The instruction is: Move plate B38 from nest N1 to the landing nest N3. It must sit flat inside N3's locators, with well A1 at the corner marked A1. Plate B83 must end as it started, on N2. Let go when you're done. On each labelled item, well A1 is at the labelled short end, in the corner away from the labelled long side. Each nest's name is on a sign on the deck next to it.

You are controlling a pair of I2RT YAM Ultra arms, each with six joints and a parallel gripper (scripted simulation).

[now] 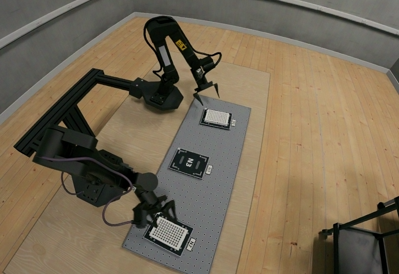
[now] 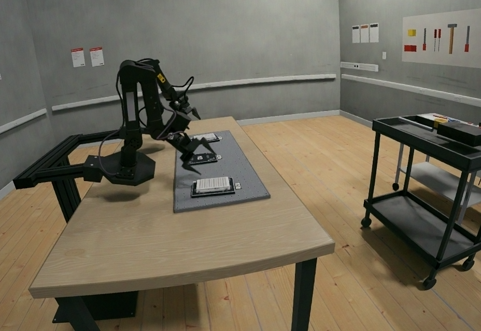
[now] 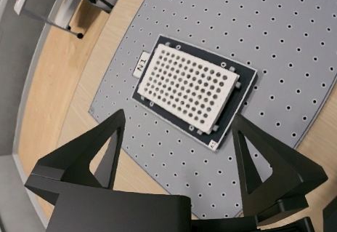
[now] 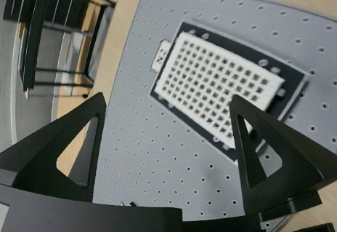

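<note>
Now: left hand 30 mm short of the dark nest, 330 mm to the left of it and 100 mm above it.
</note>
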